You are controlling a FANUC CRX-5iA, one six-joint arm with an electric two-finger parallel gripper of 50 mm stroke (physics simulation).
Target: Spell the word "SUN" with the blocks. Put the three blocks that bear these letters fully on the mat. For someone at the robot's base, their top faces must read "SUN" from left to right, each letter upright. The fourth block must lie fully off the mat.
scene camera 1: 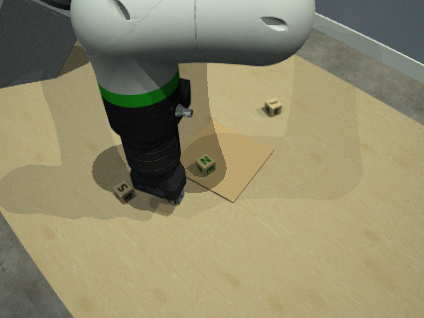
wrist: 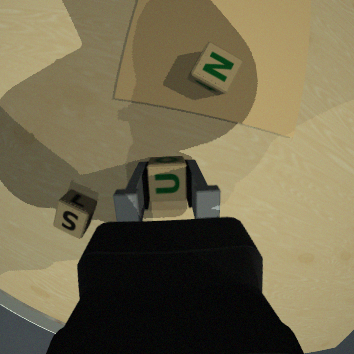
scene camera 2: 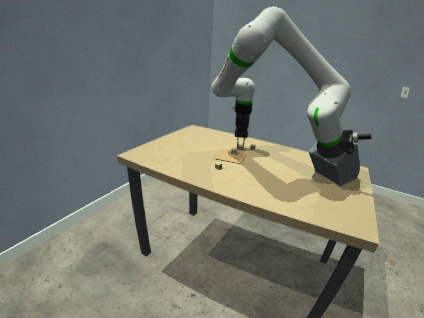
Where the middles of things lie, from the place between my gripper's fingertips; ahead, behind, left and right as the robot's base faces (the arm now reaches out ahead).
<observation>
The mat (scene camera 1: pixel 238 157) is 1 cm behind my hand and 12 cm to the left of it. The rest, counted from my hand: u block (wrist: pixel 166 175) 1 cm above; s block (wrist: pixel 74 210) 5 cm behind, 6 cm to the right, 1 cm above.
</observation>
